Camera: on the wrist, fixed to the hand. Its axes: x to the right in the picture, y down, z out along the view.
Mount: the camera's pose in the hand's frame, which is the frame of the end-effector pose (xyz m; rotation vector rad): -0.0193 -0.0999 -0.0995 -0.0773 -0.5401 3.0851
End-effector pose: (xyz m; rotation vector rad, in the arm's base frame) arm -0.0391 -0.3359 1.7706 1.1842 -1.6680 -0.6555
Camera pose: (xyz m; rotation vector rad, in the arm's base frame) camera 0.0935 -0.3473 1.7203 -2.0797 -1.5873 1.0504
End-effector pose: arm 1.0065 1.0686 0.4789 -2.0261 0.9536 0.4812
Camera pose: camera 1.0705 1.0338 0.6012 -1.1339 -2.0763 -1.6042
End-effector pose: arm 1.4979 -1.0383 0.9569 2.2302 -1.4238 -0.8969
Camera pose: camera 1.6269 -0.9819 0.9779 -1.5004 -2.1794 0.0575
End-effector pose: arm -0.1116 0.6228 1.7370 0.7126 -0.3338 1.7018
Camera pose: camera -0.0418 0.6906 1.6331 0.0626 0.9283 -1.1639
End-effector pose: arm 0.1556 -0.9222 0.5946 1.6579 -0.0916 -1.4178
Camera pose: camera 0.1818 -0.7963 0.5337 -0.3377 -1.7041 0.7817
